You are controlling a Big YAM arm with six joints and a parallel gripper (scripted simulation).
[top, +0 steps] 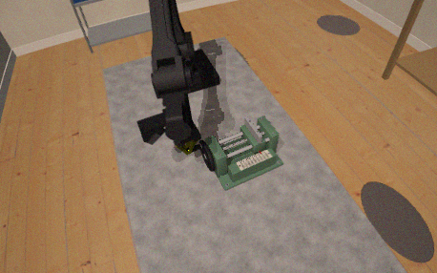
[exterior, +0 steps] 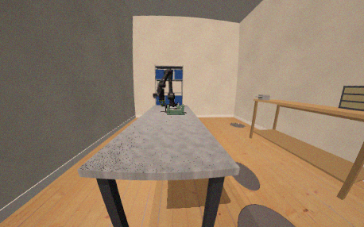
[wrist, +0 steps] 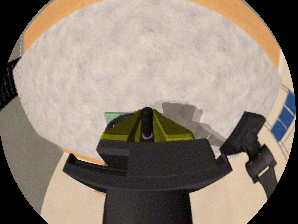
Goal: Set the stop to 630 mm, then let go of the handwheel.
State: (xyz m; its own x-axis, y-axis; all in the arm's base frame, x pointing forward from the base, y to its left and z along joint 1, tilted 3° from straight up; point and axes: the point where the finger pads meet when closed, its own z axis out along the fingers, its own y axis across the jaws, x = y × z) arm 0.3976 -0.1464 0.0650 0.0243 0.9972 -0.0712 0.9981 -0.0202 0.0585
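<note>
My hand is 10 mm short of the black handwheel, 30 mm to the right of it and 10 mm above it. Round my hand: grey stop block: 50 mm ahead, 190 mm to the left.
</note>
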